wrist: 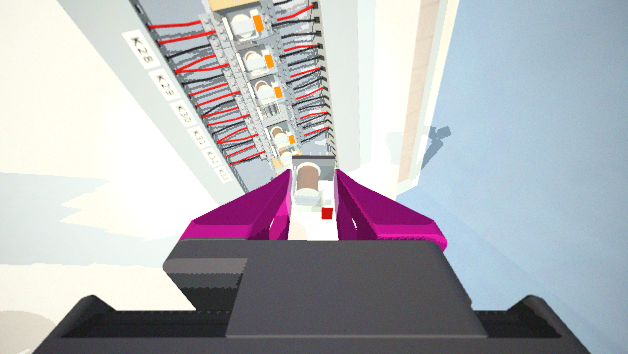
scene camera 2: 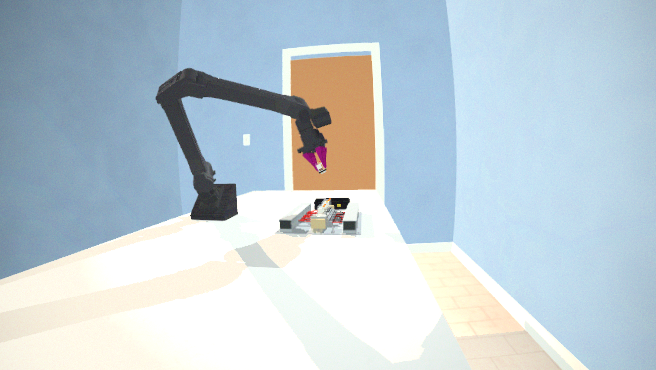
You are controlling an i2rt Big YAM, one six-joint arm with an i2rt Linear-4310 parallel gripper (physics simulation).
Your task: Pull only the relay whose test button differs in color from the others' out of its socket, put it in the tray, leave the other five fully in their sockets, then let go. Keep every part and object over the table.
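Frame: origin at the arm's base, x up, y ahead, z left, level; metres.
Seen in the pictures: gripper, fingertip midpoint: [wrist: 313, 177] [scene camera 2: 321, 169]; arm's base at its link origin: [scene camera 2: 212, 198].
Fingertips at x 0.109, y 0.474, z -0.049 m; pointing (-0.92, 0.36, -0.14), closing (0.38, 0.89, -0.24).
Observation:
Offsets run from my fingertips to a thing's top centre. "*": to the spot under its first point. Level surfaces: height alone.
My gripper [scene camera 2: 321, 167] [wrist: 313, 177] is shut on the relay with the red test button {dx +0.034, dy -0.003, dz +0.002 m} [scene camera 2: 321, 170] [wrist: 308, 180], holding it high above the socket row, clear of the sockets. The other five relays show orange buttons in the wrist view: the first relay {dx -0.119, dy +0.011, dz +0.078 m} [wrist: 244, 26], the second relay {dx -0.119, dy +0.009, dz +0.049 m} [wrist: 255, 61], the third relay {dx -0.119, dy +0.007, dz +0.020 m} [wrist: 264, 91], the fourth relay {dx -0.119, dy +0.003, dz -0.038 m} [wrist: 279, 135] and the farthest relay {dx -0.119, dy +0.000, dz -0.067 m} [wrist: 285, 154], partly hidden by the held one. They stand in the row. An empty socket {dx -0.157, dy +0.006, dz +0.006 m} [wrist: 271, 109] shows between the third and fourth. A black bin with a yellow mark {* dx -0.162, dy +0.081, dz +0.209 m} [scene camera 2: 345, 203], apparently the tray, stands behind the panel.
Grey wire ducts {dx -0.146, dy -0.095, dz -0.001 m} [scene camera 2: 296, 216] {dx -0.146, dy +0.105, dz -0.016 m} [scene camera 2: 351, 216] flank the row, with red and black wires between. Labels K28 to K33 run along the left duct {* dx -0.146, dy -0.109, dz +0.074 m} [wrist: 117, 75]. A beige end block {dx -0.142, dy -0.003, dz -0.109 m} [scene camera 2: 318, 224] closes the row's near end. The table {dx -0.189 m} [scene camera 2: 200, 320] has its right edge beside the floor.

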